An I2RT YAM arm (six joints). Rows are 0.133 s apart.
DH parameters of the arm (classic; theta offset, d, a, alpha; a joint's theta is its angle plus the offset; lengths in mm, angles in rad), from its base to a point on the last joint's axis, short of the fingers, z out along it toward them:
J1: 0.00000 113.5 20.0 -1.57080
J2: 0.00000 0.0 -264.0 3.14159
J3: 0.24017 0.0 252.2 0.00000
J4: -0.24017 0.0 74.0 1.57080
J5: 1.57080 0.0 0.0 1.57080
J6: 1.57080 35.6 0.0 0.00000
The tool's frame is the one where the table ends.
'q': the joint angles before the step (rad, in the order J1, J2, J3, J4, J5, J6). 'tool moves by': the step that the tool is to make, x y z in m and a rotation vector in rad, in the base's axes. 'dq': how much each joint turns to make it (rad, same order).
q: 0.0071, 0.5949, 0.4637, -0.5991, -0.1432, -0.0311
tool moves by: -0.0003, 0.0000, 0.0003, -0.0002, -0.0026, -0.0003
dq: 0.0001, -0.0028, 0.0000, -0.0002, 0.0005, 0.0001
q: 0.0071, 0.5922, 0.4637, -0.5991, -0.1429, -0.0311
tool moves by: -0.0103, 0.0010, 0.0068, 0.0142, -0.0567, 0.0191
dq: 0.0026, -0.0803, 0.0000, -0.0235, -0.0215, -0.0001
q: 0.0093, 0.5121, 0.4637, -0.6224, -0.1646, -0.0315
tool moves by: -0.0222, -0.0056, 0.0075, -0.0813, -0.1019, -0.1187
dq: -0.0040, -0.1668, -0.0071, -0.0582, 0.1410, -0.0001
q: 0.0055, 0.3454, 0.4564, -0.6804, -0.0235, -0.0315
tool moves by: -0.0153, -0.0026, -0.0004, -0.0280, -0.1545, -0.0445
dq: -0.0120, -0.1673, -0.0492, 0.0363, 0.0418, -0.0092
